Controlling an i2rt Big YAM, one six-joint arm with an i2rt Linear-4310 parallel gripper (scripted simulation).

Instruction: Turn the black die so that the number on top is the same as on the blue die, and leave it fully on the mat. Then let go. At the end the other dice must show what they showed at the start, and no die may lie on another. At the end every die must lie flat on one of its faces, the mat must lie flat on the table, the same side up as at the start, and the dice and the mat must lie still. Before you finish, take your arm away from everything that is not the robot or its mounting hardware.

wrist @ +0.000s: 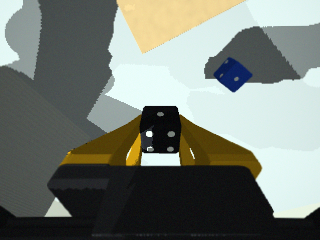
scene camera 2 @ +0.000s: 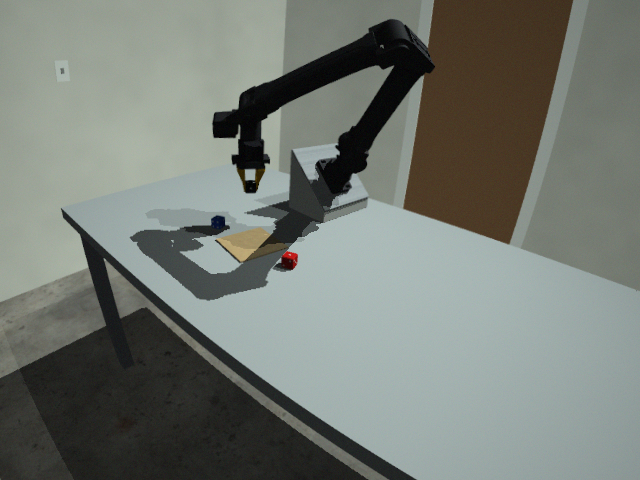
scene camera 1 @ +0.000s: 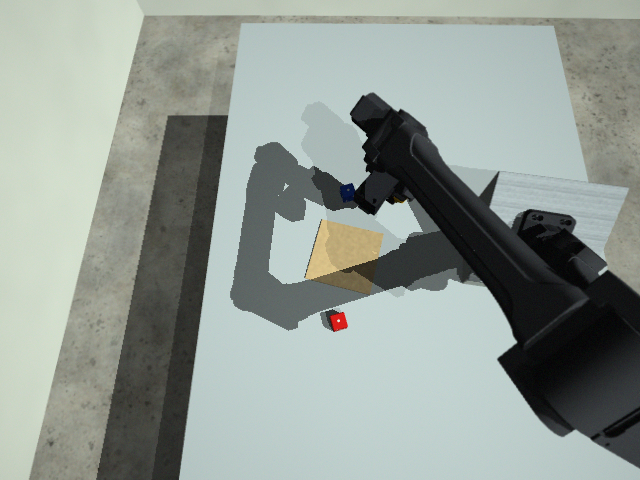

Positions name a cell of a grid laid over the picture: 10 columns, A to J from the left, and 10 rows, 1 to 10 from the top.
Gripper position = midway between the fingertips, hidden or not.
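Observation:
The gripper (wrist: F6) is visible. A black die (wrist: F6) and a blue die (wrist: H4) are present. A tan mat (scene camera 1: F6), (scene camera 2: D6) is part of the scene as well.

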